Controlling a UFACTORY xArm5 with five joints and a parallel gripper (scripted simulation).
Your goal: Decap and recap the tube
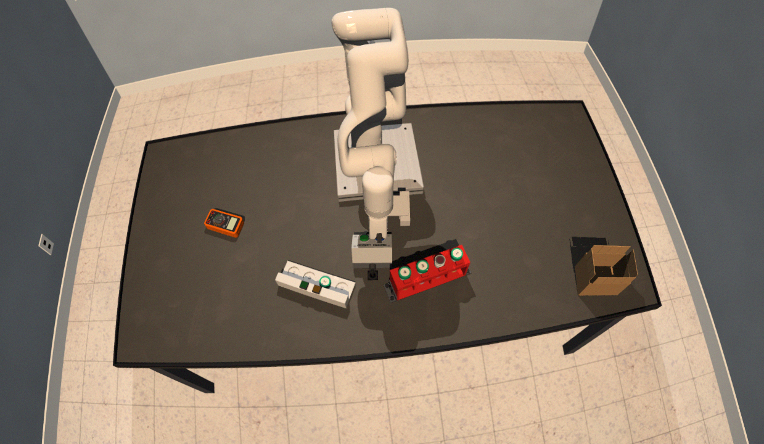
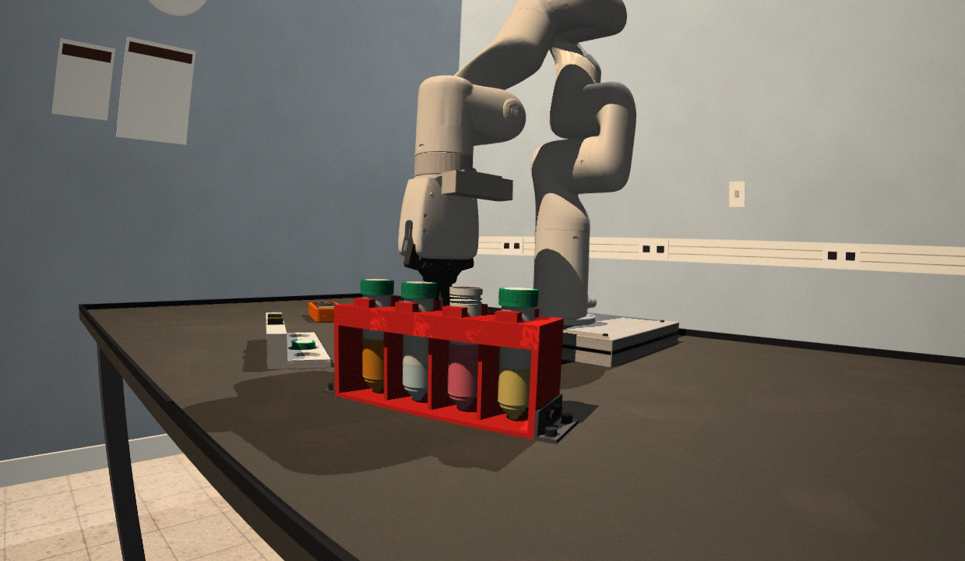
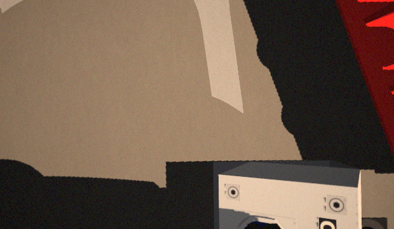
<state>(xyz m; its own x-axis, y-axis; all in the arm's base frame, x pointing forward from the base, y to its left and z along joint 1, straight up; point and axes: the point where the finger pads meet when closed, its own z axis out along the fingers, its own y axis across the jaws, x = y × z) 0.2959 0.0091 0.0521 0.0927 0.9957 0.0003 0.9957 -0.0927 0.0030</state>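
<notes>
The blue key lies 3 cm below my hand. The rest, counted from my hand: green key 4 cm to the right, 2 cm below; key housing 2 cm ahead, 2 cm to the right, 4 cm below; table edge 34 cm ahead, 1 cm to the left, 8 cm below.
</notes>
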